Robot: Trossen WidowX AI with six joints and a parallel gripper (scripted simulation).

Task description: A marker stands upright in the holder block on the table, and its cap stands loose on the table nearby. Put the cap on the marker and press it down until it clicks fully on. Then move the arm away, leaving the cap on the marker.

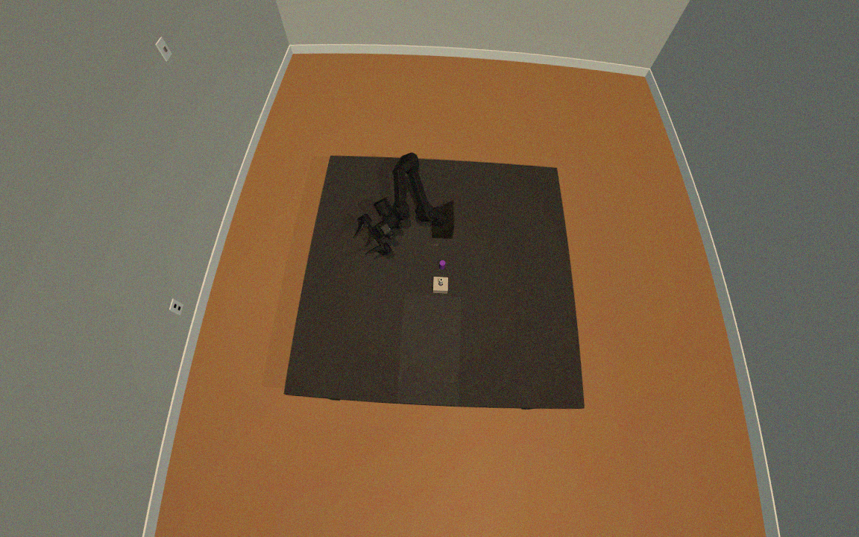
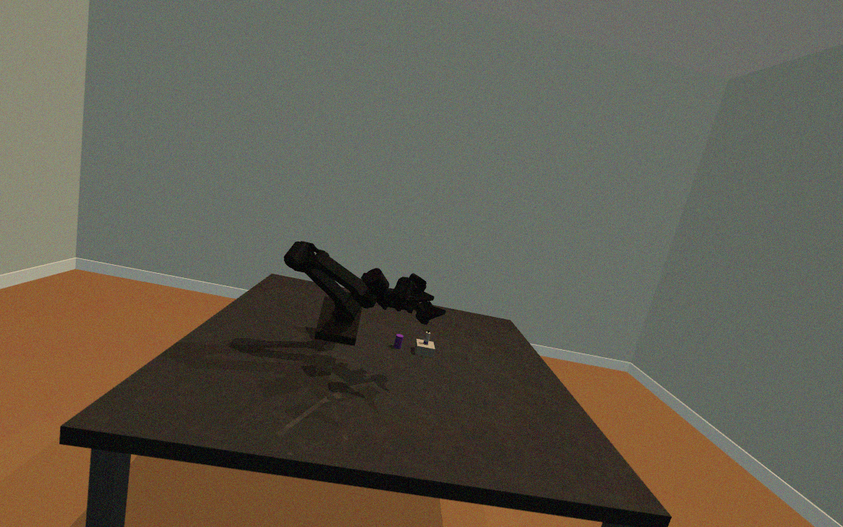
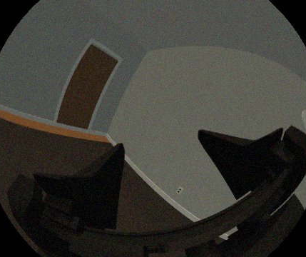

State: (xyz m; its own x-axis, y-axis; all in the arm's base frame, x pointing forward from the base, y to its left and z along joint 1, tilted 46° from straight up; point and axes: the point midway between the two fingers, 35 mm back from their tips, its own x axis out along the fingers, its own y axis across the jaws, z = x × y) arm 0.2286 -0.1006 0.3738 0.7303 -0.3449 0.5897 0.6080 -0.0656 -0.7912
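My gripper tip is 350 mm to the right of the purple cap, 270 mm above it and 30 mm past it. The rest, counted from my gripper tip: beige holder block 330 mm to the left, 270 mm below, 70 mm ahead.
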